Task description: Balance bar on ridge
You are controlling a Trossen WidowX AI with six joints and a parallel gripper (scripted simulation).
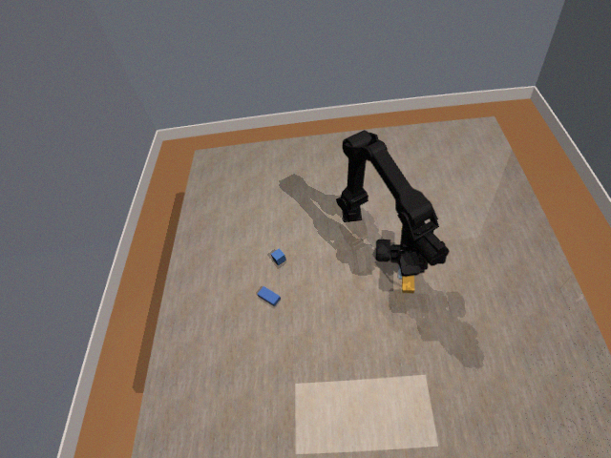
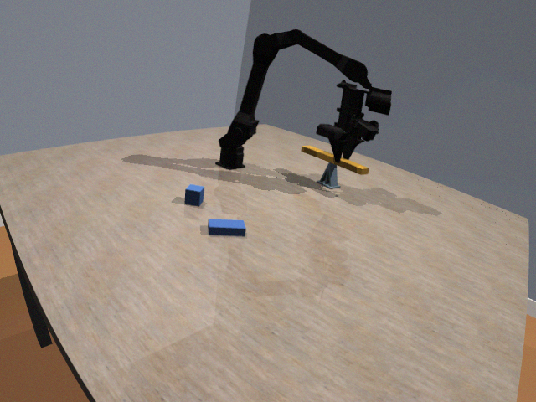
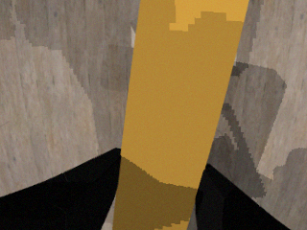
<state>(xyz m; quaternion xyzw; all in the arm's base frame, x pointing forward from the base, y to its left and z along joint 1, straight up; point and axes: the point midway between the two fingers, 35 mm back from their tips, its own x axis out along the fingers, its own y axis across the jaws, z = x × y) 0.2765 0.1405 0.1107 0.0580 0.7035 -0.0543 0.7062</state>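
Now: the yellow bar 3 cm behind my gripper tip. Round my gripper tip: blue cube: 11 cm behind, 40 cm to the right, 6 cm below; flat blue block: 2 cm ahead, 43 cm to the right, 7 cm below.
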